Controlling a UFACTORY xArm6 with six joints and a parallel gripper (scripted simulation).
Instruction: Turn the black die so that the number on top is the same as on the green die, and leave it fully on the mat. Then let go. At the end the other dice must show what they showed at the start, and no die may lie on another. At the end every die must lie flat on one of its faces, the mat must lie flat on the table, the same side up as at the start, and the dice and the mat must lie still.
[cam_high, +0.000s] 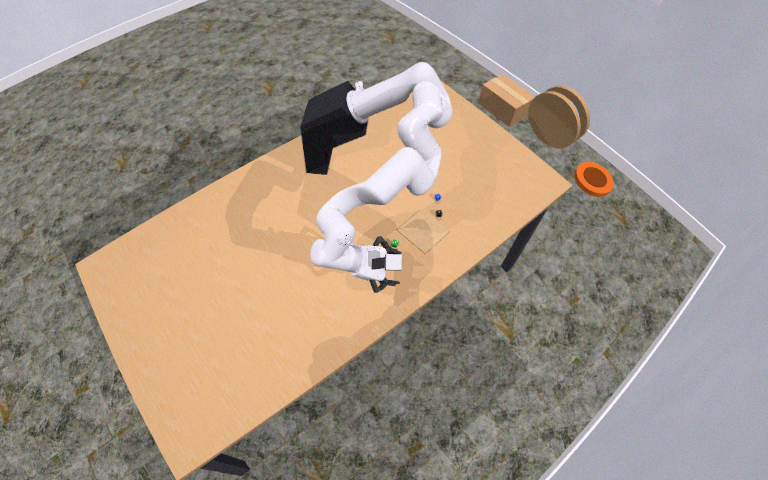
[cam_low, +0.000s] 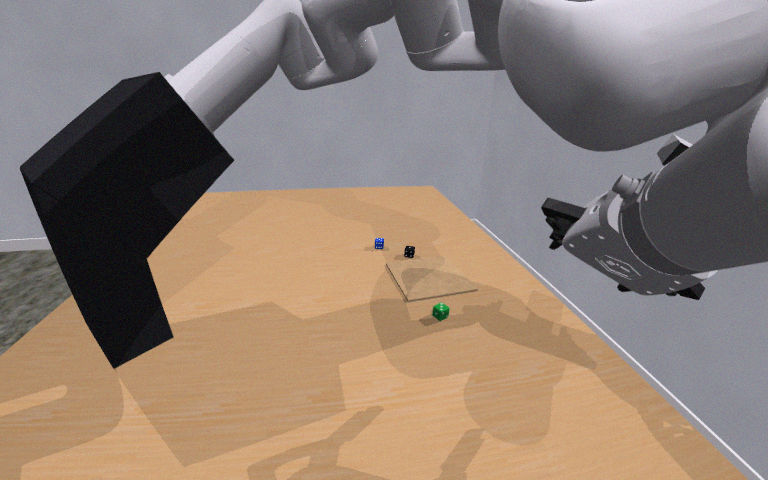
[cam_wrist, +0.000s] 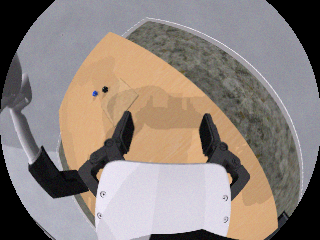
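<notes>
Now: hand 170 mm past the green die, 160 mm above it and 60 mm to the right of it. Also, from my hand: black die (260 mm to the left, 260 mm behind, 160 mm below); blue die (340 mm behind, 280 mm to the left, 160 mm below); tan mat (210 mm behind, 180 mm to the left, 160 mm below).
</notes>
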